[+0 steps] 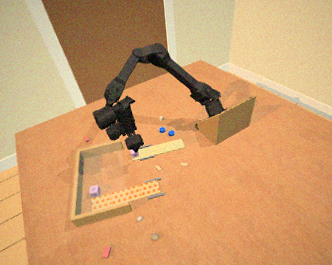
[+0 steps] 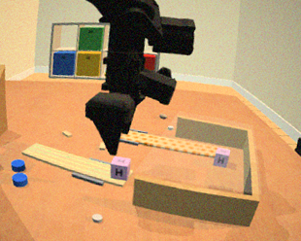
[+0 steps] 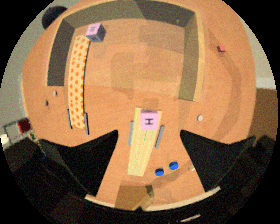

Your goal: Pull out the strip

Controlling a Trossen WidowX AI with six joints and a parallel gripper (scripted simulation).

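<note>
The pale strip is 9 cm behind my gripper tip, 6 cm below it and 3 cm to the left of it.
</note>
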